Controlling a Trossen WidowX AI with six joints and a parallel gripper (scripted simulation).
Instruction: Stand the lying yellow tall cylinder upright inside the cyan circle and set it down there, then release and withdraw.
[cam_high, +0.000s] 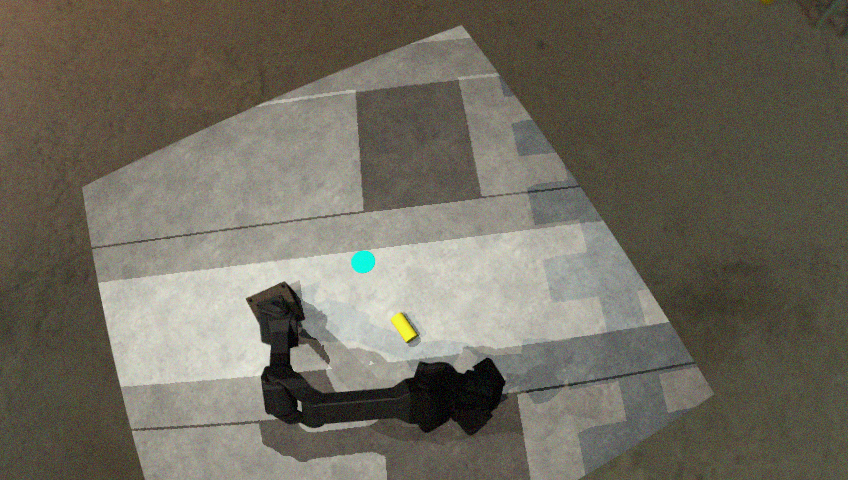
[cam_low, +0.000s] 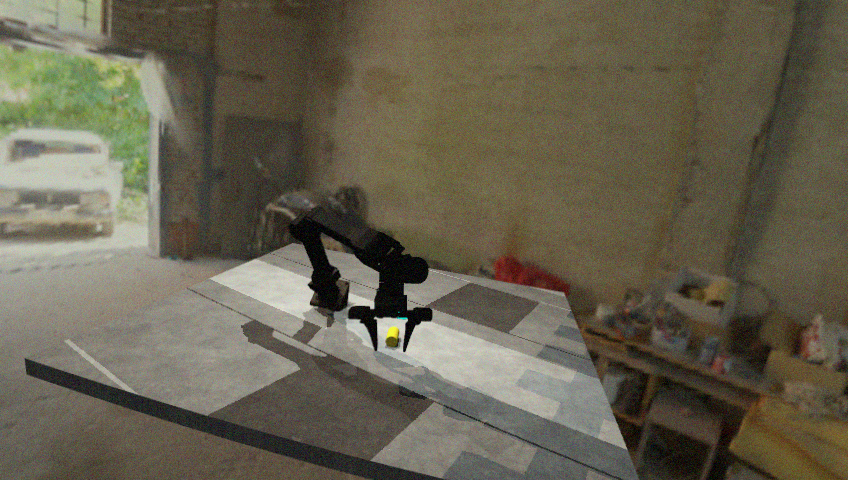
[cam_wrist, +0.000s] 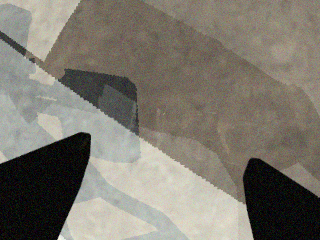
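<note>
Now: the yellow cylinder 22 cm to the left of my gripper tip, 7 cm below it and 6 cm behind it. From my gripper tip the other things lie so: cyan circle (42 cm to the left, 10 cm behind, 9 cm below).
</note>
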